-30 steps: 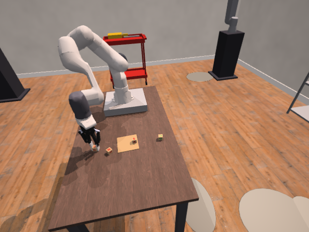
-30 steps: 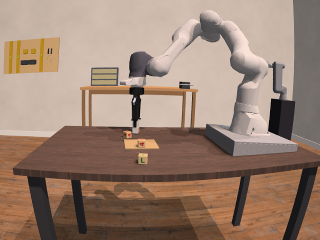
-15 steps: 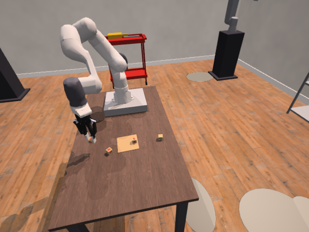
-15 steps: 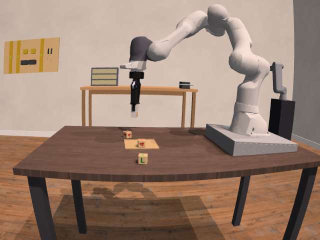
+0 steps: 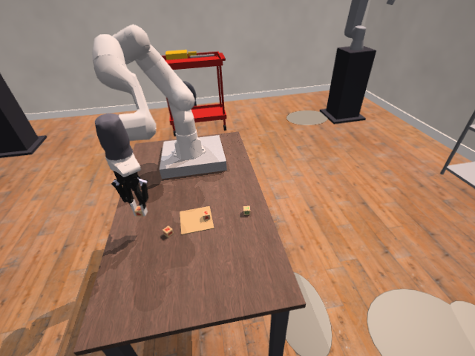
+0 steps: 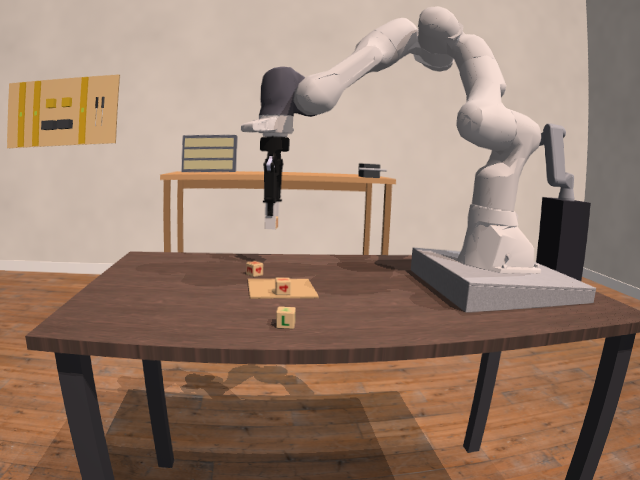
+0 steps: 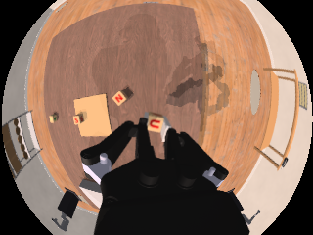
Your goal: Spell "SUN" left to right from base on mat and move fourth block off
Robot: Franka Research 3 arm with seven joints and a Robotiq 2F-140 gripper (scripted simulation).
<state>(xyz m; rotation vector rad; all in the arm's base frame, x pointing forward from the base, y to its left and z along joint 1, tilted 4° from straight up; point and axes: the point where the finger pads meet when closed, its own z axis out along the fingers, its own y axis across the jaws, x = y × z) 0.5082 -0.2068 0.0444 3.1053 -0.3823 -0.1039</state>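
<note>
My hand is 210 mm to the right of the mat, 130 mm above it and 10 mm past it. From my hand the other things lie so: S block: 260 mm to the left, 110 mm below, 20 mm behind; then N block: 120 mm below, 90 mm to the left, 40 mm ahead; then U block: 20 mm below.
</note>
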